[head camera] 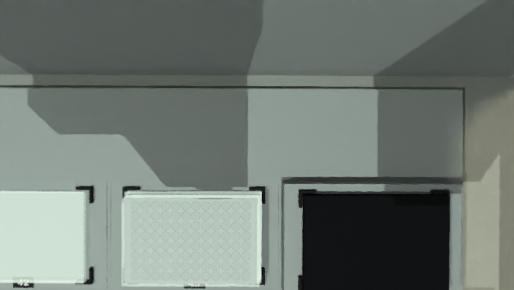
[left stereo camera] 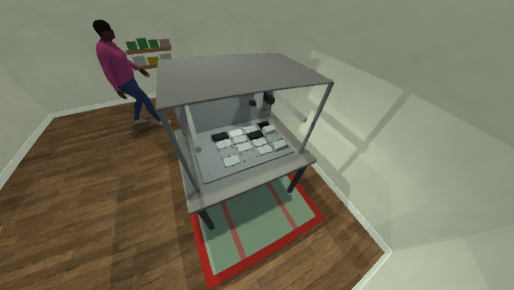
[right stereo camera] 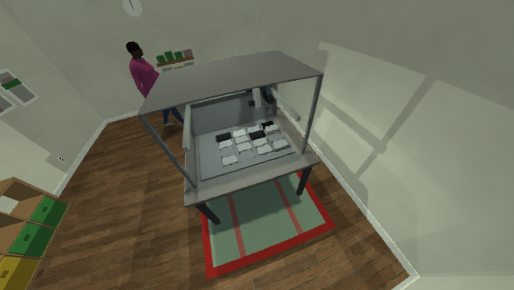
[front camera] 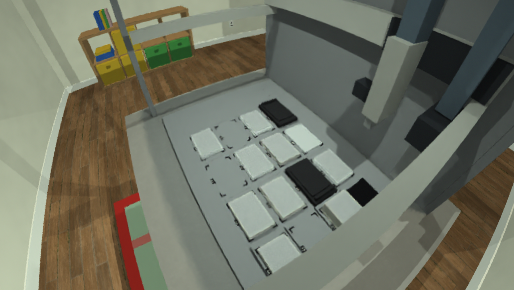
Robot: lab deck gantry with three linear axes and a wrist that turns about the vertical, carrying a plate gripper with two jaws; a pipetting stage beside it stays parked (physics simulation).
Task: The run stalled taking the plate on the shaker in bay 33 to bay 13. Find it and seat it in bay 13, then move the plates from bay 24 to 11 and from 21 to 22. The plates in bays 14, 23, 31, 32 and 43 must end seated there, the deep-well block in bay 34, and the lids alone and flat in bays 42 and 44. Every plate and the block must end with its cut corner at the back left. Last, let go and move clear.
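Where they show: gripper, fingertip midpoint: (left stereo camera: 265, 111) (right stereo camera: 268, 111); robot's base, link origin: (left stereo camera: 226, 167) (right stereo camera: 223, 166) (front camera: 190, 138).
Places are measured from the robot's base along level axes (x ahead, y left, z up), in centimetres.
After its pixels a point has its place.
Observation:
In the front view, white plates stand in bays 11 (front camera: 206, 143) {x 7.5, y 4.1, z 1.4 cm}, 13 (front camera: 251, 215) {x 39.9, y 4.0, z 1.4 cm}, 14 (front camera: 279, 253) {x 53.3, y 4.2, z 2.9 cm}, 22 (front camera: 254, 161) {x 23.7, y 14.7, z 1.4 cm}, 23 (front camera: 282, 196) {x 39.5, y 14.9, z 1.4 cm}, 31 (front camera: 256, 122) {x 7.4, y 25.4, z 1.4 cm} and 32 (front camera: 280, 148) {x 23.6, y 25.4, z 1.4 cm}. The plate in bay 43 (front camera: 332, 166) {x 39.6, y 35.6, z 1.4 cm} (head camera: 192, 240) {x 39.4, y 36.4, z 1.4 cm} lies between its corner marks. The black shaker (front camera: 310, 180) {x 40.0, y 25.0, z 2.4 cm} in bay 33 carries no plate. The deep-well block (front camera: 344, 206) {x 53.5, y 25.6, z 5.6 cm} is in bay 34. A white lid (front camera: 303, 137) {x 23.2, y 36.4, z 0.8 cm} (head camera: 42, 235) {x 25.3, y 36.6, z 0.8 cm} lies in bay 42, a black one (front camera: 362, 191) {x 52.7, y 36.5, z 2.3 cm} (head camera: 375, 240) {x 55.4, y 36.8, z 2.2 cm} in bay 44. Cut corners are too small to tell. The gripper's jaws cannot be made out on the raised gantry head; no plate shows beneath it.
The pale housing (front camera: 395, 80) {x 47.7, y 33.1, z 39.2 cm} and black block (front camera: 425, 131) {x 57.7, y 32.5, z 33.9 cm} hang high near the deck's back right. Bays 12, 21 and 24 show bare corner marks. A black unit (front camera: 278, 112) {x 7.6, y 35.8, z 2.4 cm} stands in bay 41. A frame rail (front camera: 400, 200) {x 62.6, y 9.0, z 40.0 cm} crosses the front view. A person (left stereo camera: 115, 62) (right stereo camera: 142, 72) stands behind.

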